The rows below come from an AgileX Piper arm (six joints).
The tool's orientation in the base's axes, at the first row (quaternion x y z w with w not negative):
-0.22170, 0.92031, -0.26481, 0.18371
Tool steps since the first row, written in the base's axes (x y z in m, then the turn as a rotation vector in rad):
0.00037, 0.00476, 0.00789, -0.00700, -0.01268, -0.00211
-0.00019, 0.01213, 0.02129, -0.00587, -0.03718, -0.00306
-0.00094, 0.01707, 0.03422, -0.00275, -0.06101, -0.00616
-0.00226, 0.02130, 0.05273, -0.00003, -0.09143, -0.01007
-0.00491, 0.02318, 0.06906, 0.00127, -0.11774, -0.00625
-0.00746, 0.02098, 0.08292, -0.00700, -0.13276, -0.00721
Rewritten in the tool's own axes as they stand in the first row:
-0.00446, -0.00098, -0.00801, 0.01271, -0.00628, 0.00363
-0.01067, -0.00282, -0.02188, 0.02436, -0.02475, 0.01484
-0.01540, -0.00618, -0.03447, 0.03449, -0.04210, 0.02840
-0.02052, -0.01308, -0.05145, 0.04845, -0.06388, 0.04508
-0.02286, -0.02011, -0.06636, 0.05982, -0.08649, 0.05333
-0.02268, -0.02888, -0.07761, 0.07452, -0.09481, 0.05642

